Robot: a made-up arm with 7 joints. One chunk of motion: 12 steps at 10 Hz.
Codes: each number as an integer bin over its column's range. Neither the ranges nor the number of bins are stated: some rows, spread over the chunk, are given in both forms.
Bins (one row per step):
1: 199 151 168 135 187 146 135
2: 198 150 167 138 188 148 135
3: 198 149 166 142 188 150 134
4: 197 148 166 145 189 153 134
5: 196 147 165 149 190 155 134
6: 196 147 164 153 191 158 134
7: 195 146 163 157 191 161 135
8: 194 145 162 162 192 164 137
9: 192 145 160 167 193 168 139
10: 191 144 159 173 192 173 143
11: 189 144 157 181 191 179 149
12: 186 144 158 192 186 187 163
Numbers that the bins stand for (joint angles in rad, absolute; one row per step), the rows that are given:
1: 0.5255 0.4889 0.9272 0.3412 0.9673 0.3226 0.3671
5: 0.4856 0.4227 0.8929 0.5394 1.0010 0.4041 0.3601
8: 0.4591 0.3896 0.8587 0.7234 1.0234 0.4856 0.3809
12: 0.3527 0.3731 0.8131 1.1481 0.9561 0.6940 0.5614
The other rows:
2: 0.5122 0.4724 0.9158 0.3836 0.9785 0.3407 0.3671
3: 0.5122 0.4558 0.9044 0.4403 0.9785 0.3588 0.3601
4: 0.4989 0.4393 0.9044 0.4827 0.9898 0.3860 0.3601
6: 0.4856 0.4227 0.8815 0.5960 1.0122 0.4313 0.3601
7: 0.4724 0.4062 0.8701 0.6526 1.0122 0.4585 0.3671
9: 0.4325 0.3896 0.8359 0.7942 1.0346 0.5219 0.3948
10: 0.4192 0.3731 0.8245 0.8791 1.0234 0.5672 0.4226
11: 0.3926 0.3731 0.8016 0.9924 1.0122 0.6215 0.4642

